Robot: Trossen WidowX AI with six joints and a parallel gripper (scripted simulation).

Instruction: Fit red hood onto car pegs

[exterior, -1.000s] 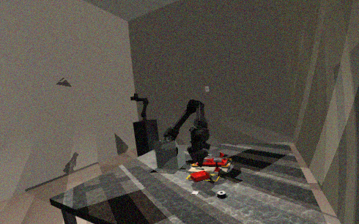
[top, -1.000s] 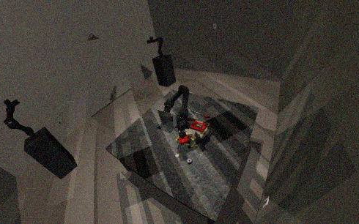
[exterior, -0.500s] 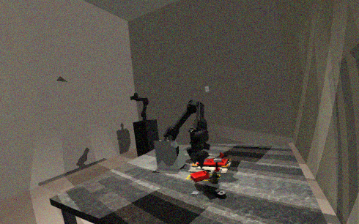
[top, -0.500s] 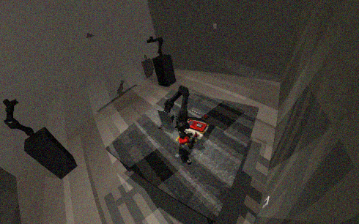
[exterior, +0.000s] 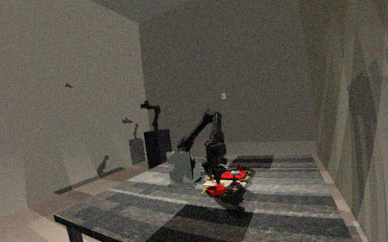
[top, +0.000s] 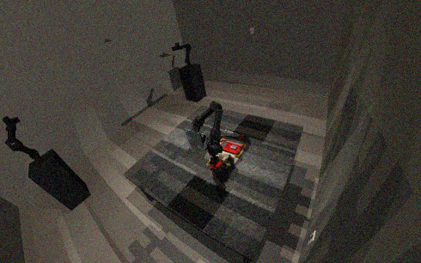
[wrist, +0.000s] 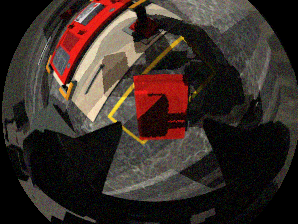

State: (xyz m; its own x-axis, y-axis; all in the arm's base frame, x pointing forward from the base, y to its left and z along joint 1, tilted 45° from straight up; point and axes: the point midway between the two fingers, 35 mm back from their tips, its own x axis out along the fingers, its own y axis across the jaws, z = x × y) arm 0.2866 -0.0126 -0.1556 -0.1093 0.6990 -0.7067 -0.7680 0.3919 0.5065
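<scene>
The red hood lies 50 mm below my gripper tip.
</scene>
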